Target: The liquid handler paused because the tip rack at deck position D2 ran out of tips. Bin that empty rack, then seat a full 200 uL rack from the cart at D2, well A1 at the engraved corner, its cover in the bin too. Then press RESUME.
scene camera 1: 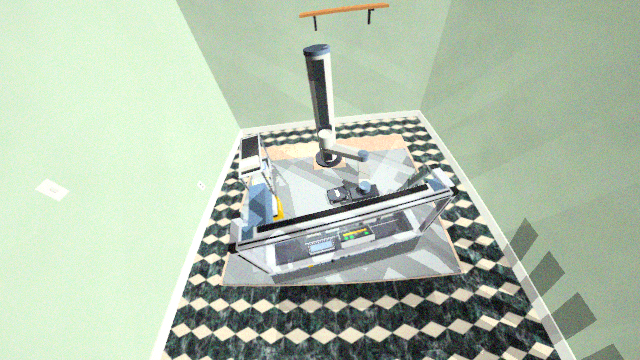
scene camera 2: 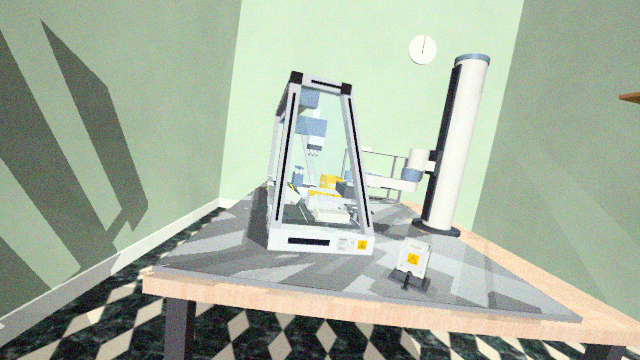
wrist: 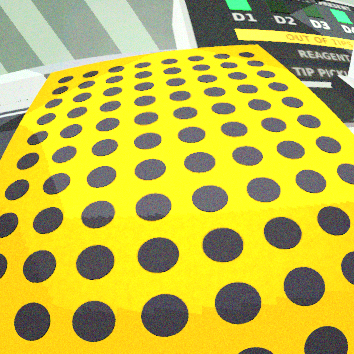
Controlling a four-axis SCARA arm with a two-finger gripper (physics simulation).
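Seen in the pictures: gripper, fingertip midpoint: (scene camera 2: 311, 192) (wrist: 151, 54); arm's base at its link origin: (scene camera 1: 328, 157) (scene camera 2: 435, 228).
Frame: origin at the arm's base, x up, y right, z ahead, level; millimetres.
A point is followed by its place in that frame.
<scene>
A yellow-topped tip rack (wrist: 150, 170) @(x 138, y -229, z 647 mm) fills much of the wrist view, its rows of holes dark and without visible tips. It also shows through the liquid handler's frame in scene camera 2 (scene camera 2: 325, 193). My gripper is open and empty above the rack; its fingertips cannot be made out. Whether the rack sits fully in its seat cannot be told. The status panel (wrist: 320, 55) @(x 127, y -142, z 780 mm) (scene camera 1: 356, 234) reads OUT OF TIPS on a yellow bar; the lamp over D1 is bright green, those over D2 and D3 are dark. A pale blue screen (scene camera 1: 321, 245) is lit; RESUME is not legible.
The liquid handler's frame (scene camera 2: 285, 160) @(x 281, y -556, z 799 mm) rises around the deck. A white box (scene camera 2: 332, 215), a yellow box (scene camera 2: 330, 181) and a dark box (scene camera 2: 345, 189) stand nearby. The arm's column (scene camera 1: 325, 100) @(x 601, y -23, z 77 mm) (scene camera 2: 460, 145) @(x 455, y -74, z 11 mm) stands behind. A wire-framed cart (scene camera 2: 395, 170) @(x 258, y 676, z 49 mm) is farther off.
</scene>
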